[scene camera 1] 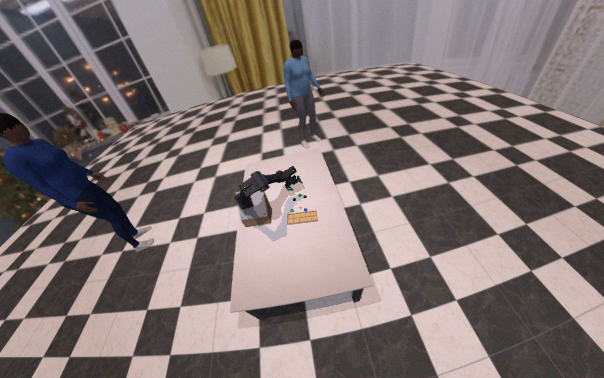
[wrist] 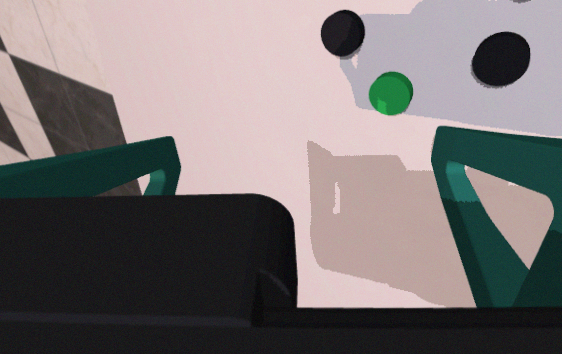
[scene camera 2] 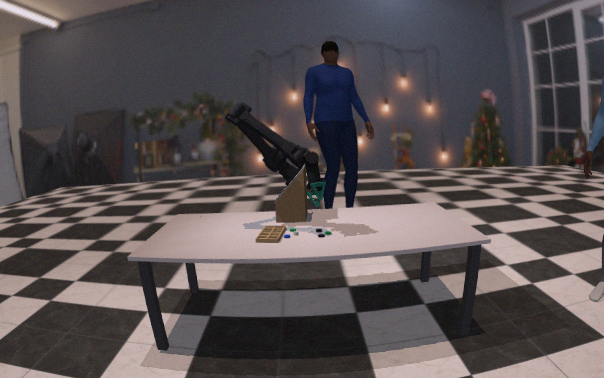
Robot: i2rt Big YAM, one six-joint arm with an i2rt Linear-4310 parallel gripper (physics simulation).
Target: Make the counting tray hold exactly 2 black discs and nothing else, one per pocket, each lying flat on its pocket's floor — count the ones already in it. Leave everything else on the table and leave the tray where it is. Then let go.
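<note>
My gripper (scene camera 1: 295, 185) (scene camera 2: 316, 194) (wrist: 301, 147) is open and empty, high above the table, with green fingers wide apart. One black disc (scene camera 1: 305, 196) (scene camera 2: 321, 235) (wrist: 343, 33) lies on the table toward the edge away from the arm's base. A second black disc (scene camera 1: 294, 199) (scene camera 2: 319, 230) (wrist: 501, 59) lies nearer the base. Both lie ahead of the fingertips in the wrist view, not between them. The wooden counting tray (scene camera 1: 302, 217) (scene camera 2: 268, 241) stands flat; its pockets look empty in the scene views, though they are small there. It does not show in the wrist view.
A green disc (scene camera 1: 300, 195) (scene camera 2: 328, 233) (wrist: 391, 93) lies close to the black discs. Another green disc (scene camera 1: 292, 210) (scene camera 2: 293, 230), a blue disc (scene camera 1: 305, 210) (scene camera 2: 287, 236) and a small pale piece (scene camera 1: 300, 207) (scene camera 2: 296, 233) lie beside the tray. Two people stand off the table.
</note>
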